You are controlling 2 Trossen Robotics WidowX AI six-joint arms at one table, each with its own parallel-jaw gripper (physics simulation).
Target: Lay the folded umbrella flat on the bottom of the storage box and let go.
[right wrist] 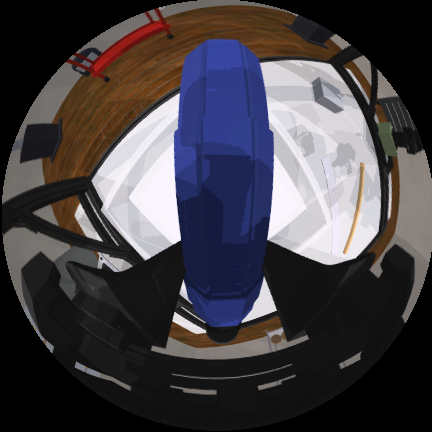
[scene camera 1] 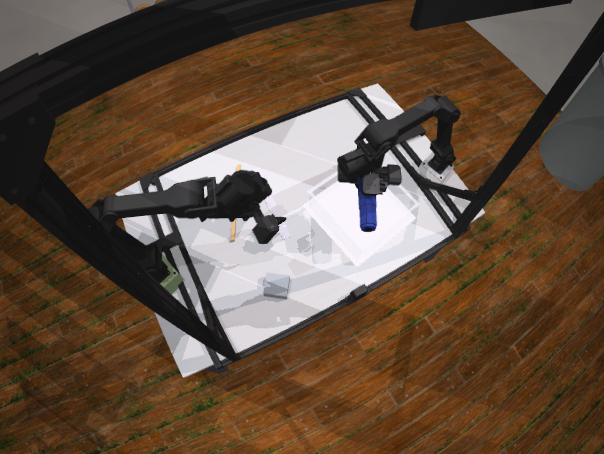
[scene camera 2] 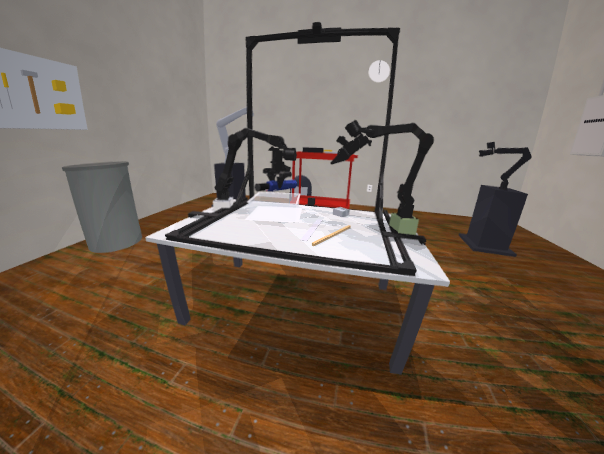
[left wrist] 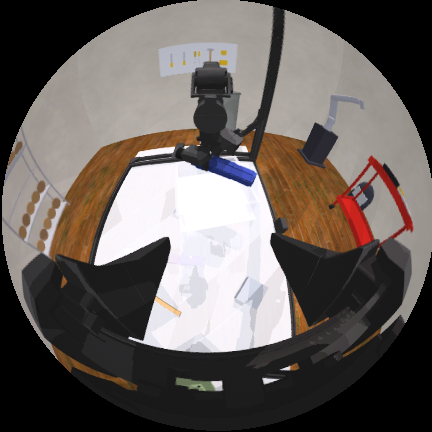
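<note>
The blue folded umbrella (scene camera 1: 368, 212) (scene camera 2: 282, 185) (left wrist: 232, 171) (right wrist: 224, 175) has a dark handle end and is held roughly level above the storage box. My right gripper (scene camera 2: 280, 183) (right wrist: 222, 242) is shut on the umbrella near its handle end. The storage box (scene camera 1: 335, 215) (scene camera 2: 275, 214) (left wrist: 210, 205) (right wrist: 155, 195) has clear walls and a white bottom, and stands at the right of the table in scene camera 1. My left gripper (scene camera 2: 334, 161) (left wrist: 220, 240) is open and empty, raised above the table away from the box. The umbrella hides part of the box bottom in the right wrist view.
An orange stick (scene camera 1: 232, 230) (scene camera 2: 331, 236) (right wrist: 359, 205) and a pale lilac strip (scene camera 2: 312, 230) (right wrist: 330, 200) lie left of the box in scene camera 1. A small grey block (scene camera 1: 276, 285) (scene camera 2: 341, 212) (left wrist: 251, 293) sits farther off. Black frame rails edge the table.
</note>
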